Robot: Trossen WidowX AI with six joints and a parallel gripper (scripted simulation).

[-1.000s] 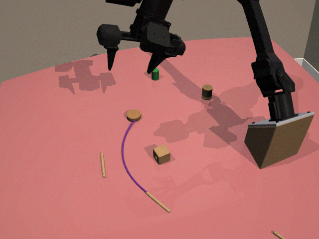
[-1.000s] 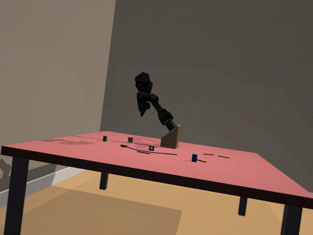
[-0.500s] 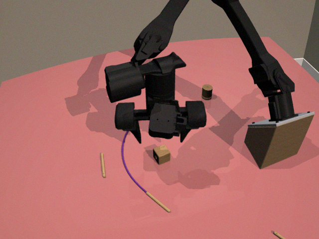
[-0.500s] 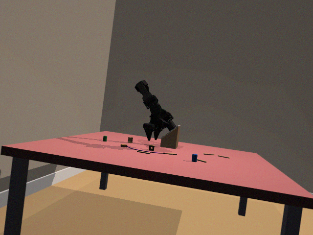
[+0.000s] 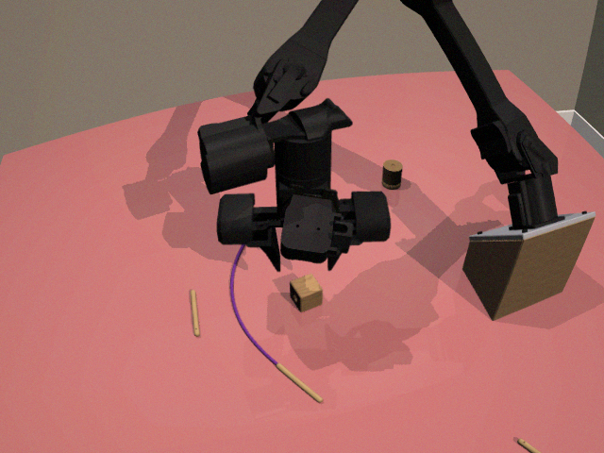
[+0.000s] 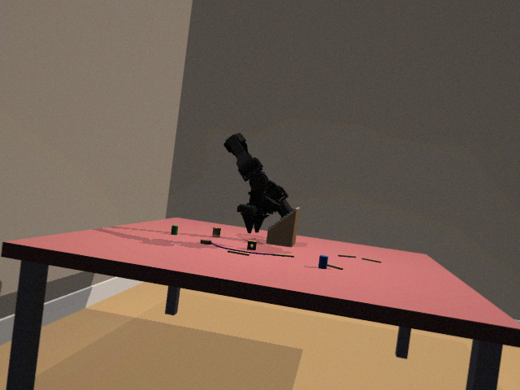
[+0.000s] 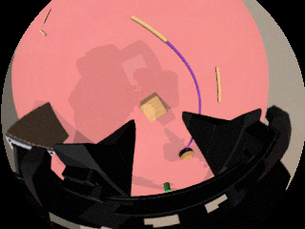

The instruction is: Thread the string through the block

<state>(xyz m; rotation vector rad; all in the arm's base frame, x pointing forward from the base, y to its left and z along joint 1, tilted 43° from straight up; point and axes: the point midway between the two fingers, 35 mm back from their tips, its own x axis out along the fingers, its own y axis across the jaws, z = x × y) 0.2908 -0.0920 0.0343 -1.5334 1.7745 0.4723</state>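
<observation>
My gripper tip is now 40 mm above the wooden block. Also, from my gripper tip: brown cylinder: 210 mm behind, 180 mm to the right, 40 mm below; blue cylinder: 170 mm ahead, 260 mm to the left, 40 mm below; round wooden button: 30 mm ahead, 160 mm to the right, 50 mm below.
</observation>
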